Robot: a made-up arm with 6 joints. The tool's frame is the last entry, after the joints.
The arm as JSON. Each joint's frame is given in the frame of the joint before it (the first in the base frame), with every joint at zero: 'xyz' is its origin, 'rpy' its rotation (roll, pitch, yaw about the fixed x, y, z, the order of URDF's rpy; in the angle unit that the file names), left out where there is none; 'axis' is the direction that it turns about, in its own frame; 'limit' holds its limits. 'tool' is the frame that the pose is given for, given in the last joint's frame.
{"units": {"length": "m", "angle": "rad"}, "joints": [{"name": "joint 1", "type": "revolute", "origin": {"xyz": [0.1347, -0.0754, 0.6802], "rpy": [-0.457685, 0.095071, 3.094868]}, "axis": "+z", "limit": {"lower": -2.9, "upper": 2.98}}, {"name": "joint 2", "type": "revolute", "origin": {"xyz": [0.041, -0.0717, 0.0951], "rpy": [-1.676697, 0.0, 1.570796]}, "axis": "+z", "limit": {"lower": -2.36, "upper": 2.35}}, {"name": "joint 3", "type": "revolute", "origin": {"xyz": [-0.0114, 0.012, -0.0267], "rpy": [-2.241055, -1.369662, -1.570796]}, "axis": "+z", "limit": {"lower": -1.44, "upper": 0.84}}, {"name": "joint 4", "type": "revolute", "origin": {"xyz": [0.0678, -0.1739, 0.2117], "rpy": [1.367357, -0.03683, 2.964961]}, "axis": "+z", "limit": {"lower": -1.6, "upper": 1.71}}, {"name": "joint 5", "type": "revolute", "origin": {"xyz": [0.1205, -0.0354, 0.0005], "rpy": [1.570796, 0.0, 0.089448]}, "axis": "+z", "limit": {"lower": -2.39, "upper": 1.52}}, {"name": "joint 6", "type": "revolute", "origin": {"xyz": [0.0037, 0.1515, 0.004], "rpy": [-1.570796, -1.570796, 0.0]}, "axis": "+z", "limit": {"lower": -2.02, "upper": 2.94}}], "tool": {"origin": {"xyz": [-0.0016, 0.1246, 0.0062], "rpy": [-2.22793, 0.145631, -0.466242]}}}
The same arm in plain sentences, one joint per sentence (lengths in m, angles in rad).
The arm has six revolute joints in a row. What follows holds with every joint at zero, and every direction is one of the base frame's. The first joint is mounted 0.1347 m along +x and 0.0754 m along -y and 0.6802 m along +z from the base frame's origin and rotates about the direction (-0.105703, -0.437413, 0.893027), from -2.9 to 2.98 rad. The second joint is mounted 0.0508 m along -x and 0.0247 m along +y and 0.1126 m along +z from the first joint and rotates about +x, from -2.36 to 2.35 rad. The third joint is mounted 0.0267 m along -x and 0.0155 m along +y and 0.0058 m along -z from the second joint and rotates about the direction (-0.124101, -0.971511, 0.201902), from -1.44 to 0.84 rad. The fourth joint is mounted 0.0674 m along +x and 0.2499 m along -y and 0.1125 m along -z from the third joint and rotates about +z, from -1.6 to 1.71 rad. The fifth joint is mounted 0.1169 m along -x and 0.046 m along +y and 0.0005 m along +z from the fourth joint and rotates about +y, from -2.39 to 1.52 rad. The sixth joint is mounted 0.0037 m along -x and 0.004 m along +y and 0.1515 m along +z from the fifth joint and rotates about +z, from -2.02 to 2.94 rad. The tool frame, which is the frame that the pose is given for, is mounted 0.1246 m along -x and 0.0016 m along -y and 0.0062 m along +z from the sixth joint; its axes are the base frame's turned by roll -2.2279, pitch 0.1456 and yaw 1.1046 rad (as in URDF: about the fixed x, then y, then z).
